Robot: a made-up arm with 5 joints.
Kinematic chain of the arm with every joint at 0, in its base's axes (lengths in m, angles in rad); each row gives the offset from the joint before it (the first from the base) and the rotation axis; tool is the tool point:
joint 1: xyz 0 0 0.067 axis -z
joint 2: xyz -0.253 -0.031 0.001 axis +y
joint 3: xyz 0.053 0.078 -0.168 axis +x
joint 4: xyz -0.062 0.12 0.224 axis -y
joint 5: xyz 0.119 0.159 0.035 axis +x
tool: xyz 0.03 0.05 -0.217
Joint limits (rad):
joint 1: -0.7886..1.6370
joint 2: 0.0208..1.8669
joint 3: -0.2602..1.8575
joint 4: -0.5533..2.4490
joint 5: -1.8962..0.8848
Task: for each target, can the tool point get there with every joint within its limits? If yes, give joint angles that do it. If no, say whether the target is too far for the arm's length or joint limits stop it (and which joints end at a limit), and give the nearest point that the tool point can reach.
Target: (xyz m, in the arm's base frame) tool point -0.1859 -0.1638 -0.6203
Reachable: no: joint limits stop it (at a limit: joint 2) | nearest point -0.1426 -0.1256 -0.2054 | short by 0.419 m
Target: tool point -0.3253 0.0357 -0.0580
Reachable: yes | joints -0.5025 0.9438 0.2984 -0.2737 -0.7966
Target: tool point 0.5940 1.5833 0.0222
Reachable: no: too far | nearest point 0.2500 0.6663 0.0466 | short by 0.980 m
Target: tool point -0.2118 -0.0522 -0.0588
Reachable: yes | joints 0.0224 1.1670 0.9155 -0.2325 -1.5855
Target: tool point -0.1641 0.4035 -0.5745
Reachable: no: joint limits stop it (at a limit: joint 3, joint 4) | nearest point -0.1693 0.4164 -0.1950 | short by 0.380 m
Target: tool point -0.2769 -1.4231 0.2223
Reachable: no: too far | nearest point -0.1108 -0.5694 0.1046 | short by 0.878 m
